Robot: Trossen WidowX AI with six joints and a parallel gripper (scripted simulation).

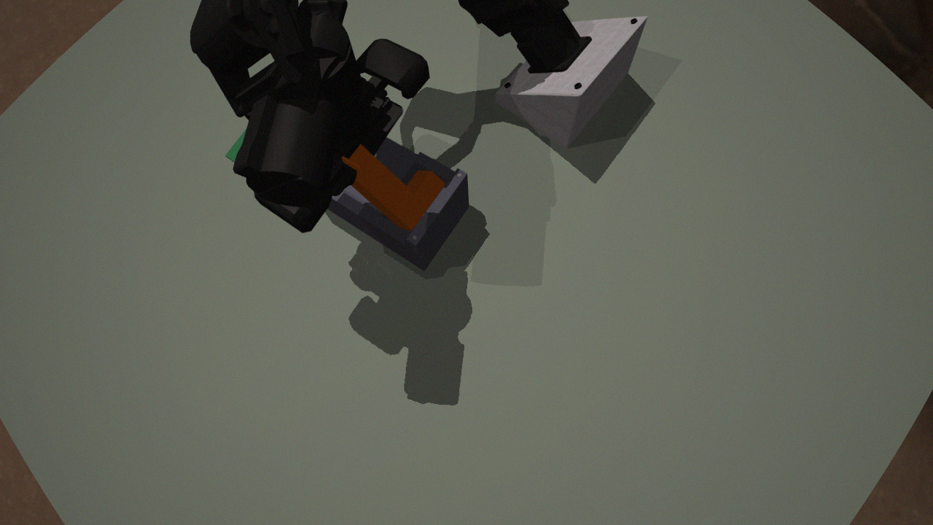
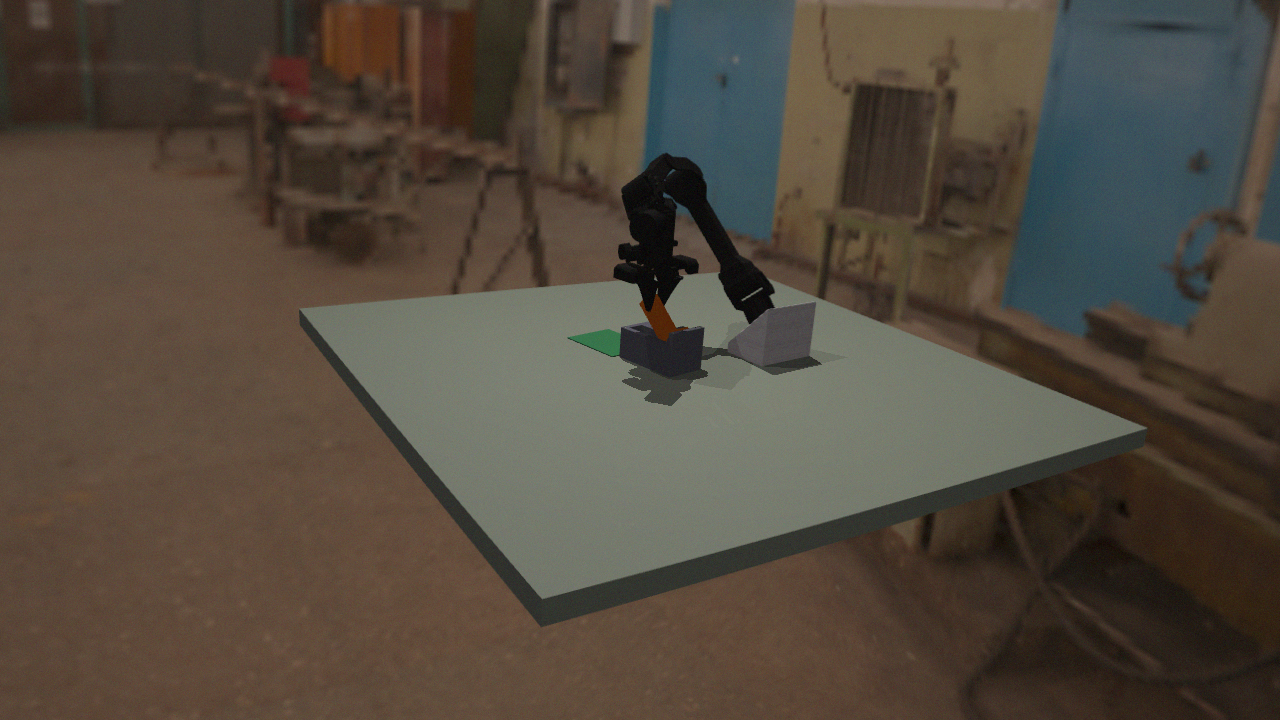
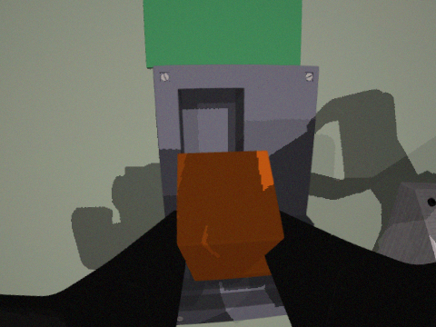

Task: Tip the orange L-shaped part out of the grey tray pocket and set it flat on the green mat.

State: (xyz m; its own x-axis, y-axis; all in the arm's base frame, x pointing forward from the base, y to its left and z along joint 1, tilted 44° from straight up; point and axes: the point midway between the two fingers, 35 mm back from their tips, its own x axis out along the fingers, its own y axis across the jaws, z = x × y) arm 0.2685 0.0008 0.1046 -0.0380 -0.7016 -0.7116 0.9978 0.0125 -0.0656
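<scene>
My gripper tip is 1 cm past the green mat, 14 cm to the left of it and 13 cm above it. From my gripper tip the other things lie so: orange L-shaped part: 2 cm behind, 3 cm to the left, 3 cm below.
</scene>
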